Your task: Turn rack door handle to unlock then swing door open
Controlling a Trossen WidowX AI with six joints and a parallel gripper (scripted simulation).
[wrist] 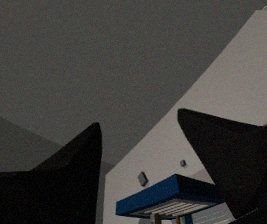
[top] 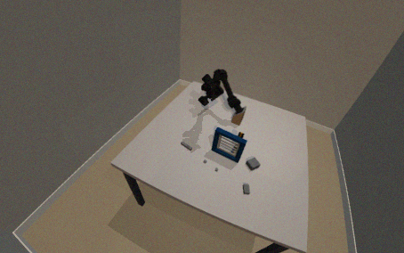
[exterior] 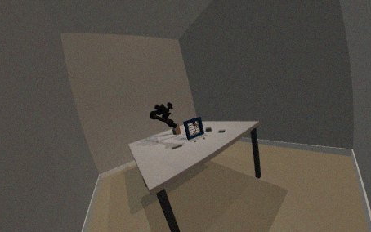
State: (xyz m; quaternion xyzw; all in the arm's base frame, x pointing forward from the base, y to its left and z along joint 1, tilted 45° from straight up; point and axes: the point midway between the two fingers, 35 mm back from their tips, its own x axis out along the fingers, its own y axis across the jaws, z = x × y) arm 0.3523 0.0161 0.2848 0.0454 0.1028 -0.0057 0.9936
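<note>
The upright handle is 250 mm to the left of my gripper tip, 230 mm below it and 20 mm behind it. Also, from my gripper tip: grey block: 400 mm to the left, 340 mm below, 50 mm ahead; then grey bar: 350 mm below, 100 mm ahead, 90 mm to the right.
</note>
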